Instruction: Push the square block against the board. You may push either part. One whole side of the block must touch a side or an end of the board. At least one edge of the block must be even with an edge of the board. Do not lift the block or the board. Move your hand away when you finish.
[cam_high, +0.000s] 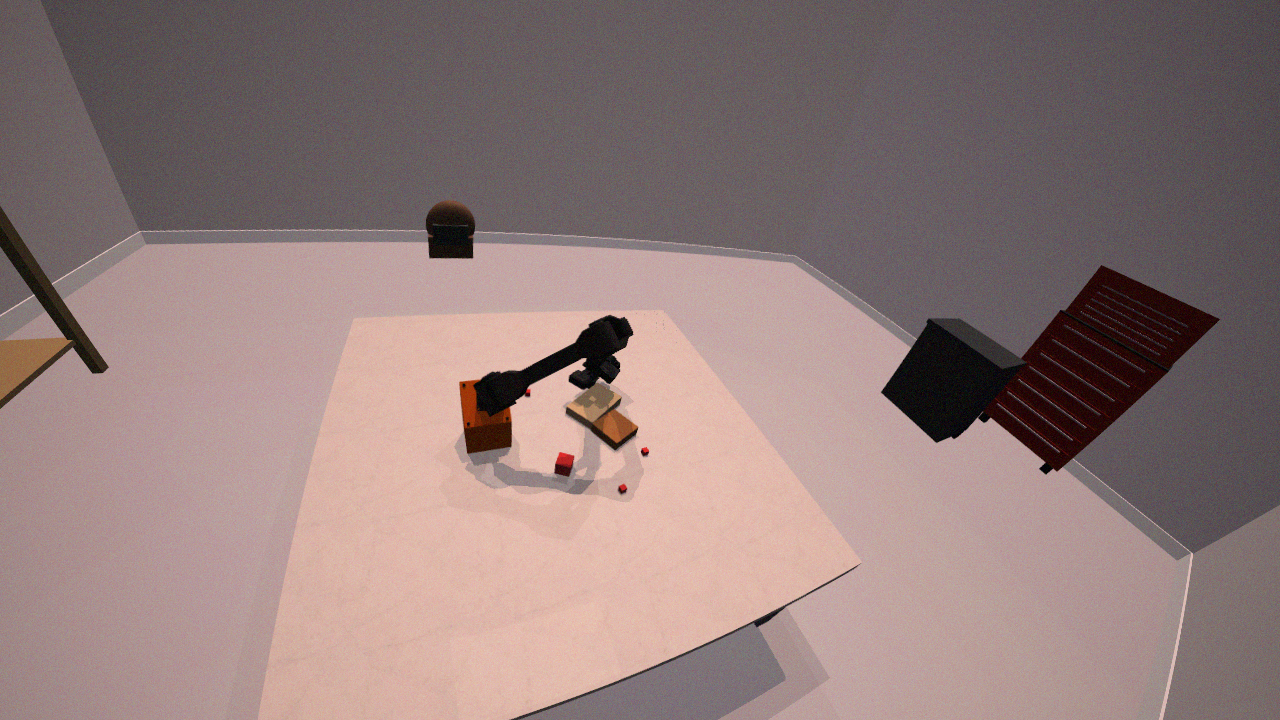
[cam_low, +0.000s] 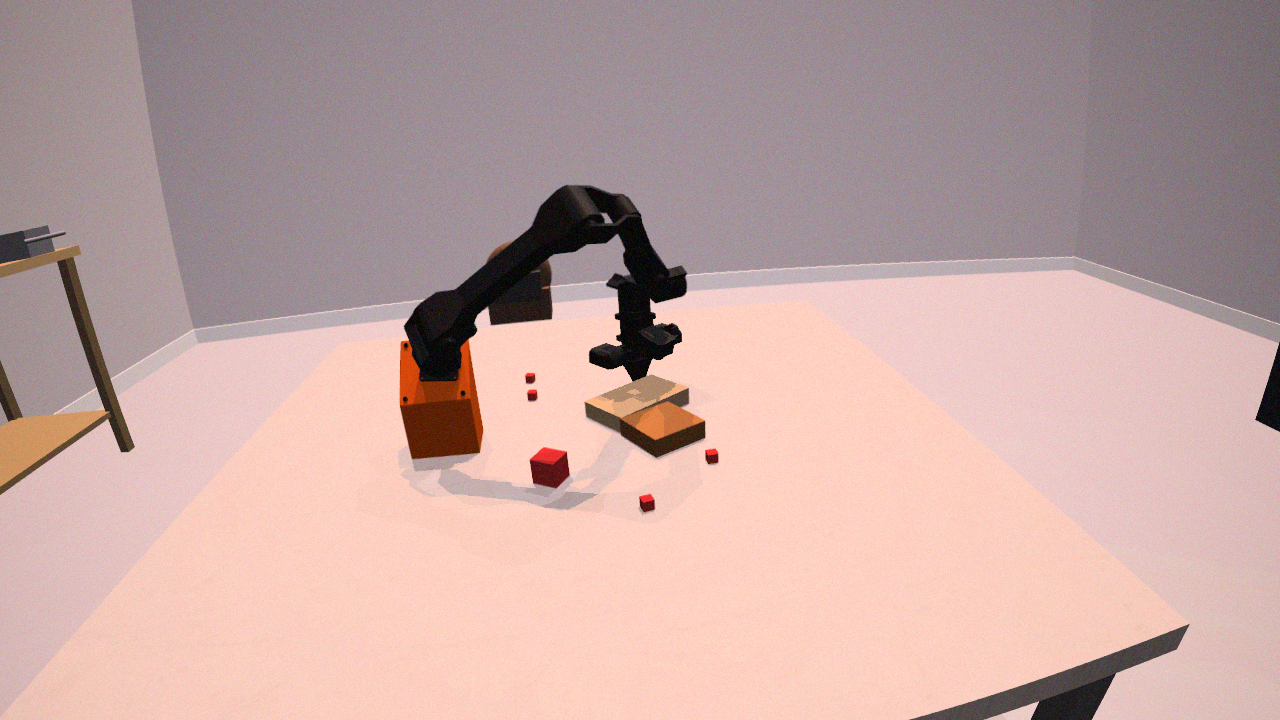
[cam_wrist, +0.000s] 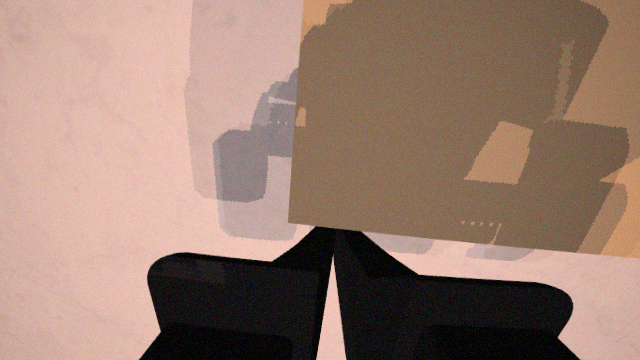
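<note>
Now: the tan board 80 mm to the right of my gripper tip, 10 mm behind it and 10 mm above it. The rest, counted from my gripper tip: red cube: 300 mm to the right, 150 mm behind, 10 mm above; brown square block: 190 mm to the right, 20 mm ahead, 10 mm above.
</note>
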